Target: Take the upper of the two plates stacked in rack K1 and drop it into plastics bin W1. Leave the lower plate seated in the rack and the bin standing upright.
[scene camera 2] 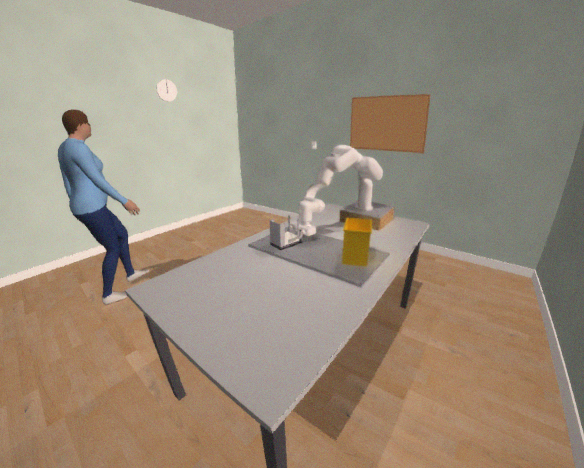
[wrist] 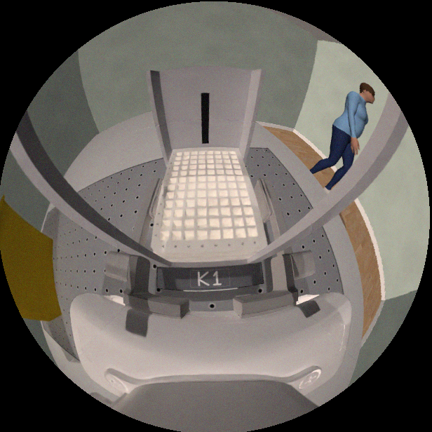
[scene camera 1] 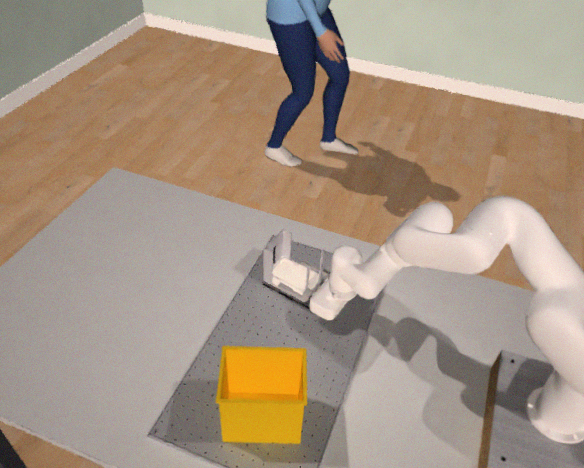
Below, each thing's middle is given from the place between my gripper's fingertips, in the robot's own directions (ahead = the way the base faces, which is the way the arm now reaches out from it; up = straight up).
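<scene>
There's the yellow plastics bin W1 [scene camera 1: 262, 391], and it's 50 mm above my hand, 410 mm to the left of it and 40 mm behind it.
</scene>
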